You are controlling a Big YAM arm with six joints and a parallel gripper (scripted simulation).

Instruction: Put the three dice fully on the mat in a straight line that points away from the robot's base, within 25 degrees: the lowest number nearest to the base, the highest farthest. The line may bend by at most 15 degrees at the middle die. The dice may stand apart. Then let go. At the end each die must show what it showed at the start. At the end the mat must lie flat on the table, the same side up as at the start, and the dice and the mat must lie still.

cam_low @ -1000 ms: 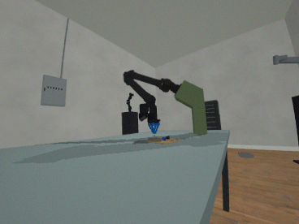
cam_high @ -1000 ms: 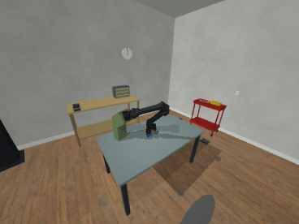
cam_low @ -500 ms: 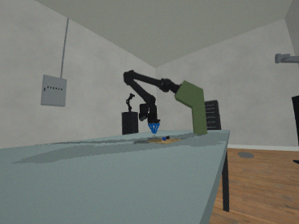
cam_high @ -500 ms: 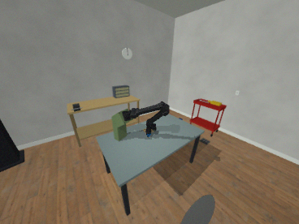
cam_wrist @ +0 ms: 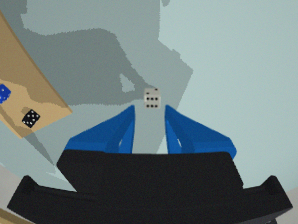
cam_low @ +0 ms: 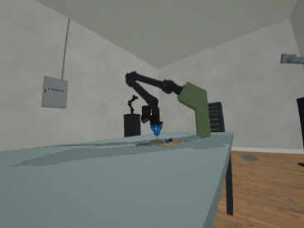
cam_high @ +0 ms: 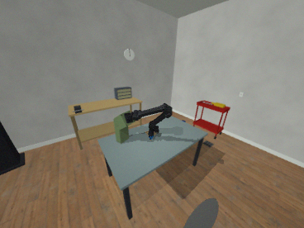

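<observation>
The white die lies 30 mm below my hand. The rest, counted from my hand: blue die: 140 mm ahead, 120 mm to the left, 20 mm below; then black die: 130 mm to the left, 90 mm ahead, 20 mm below; then tan mat: 140 mm ahead, 120 mm to the left, 30 mm below.
</observation>
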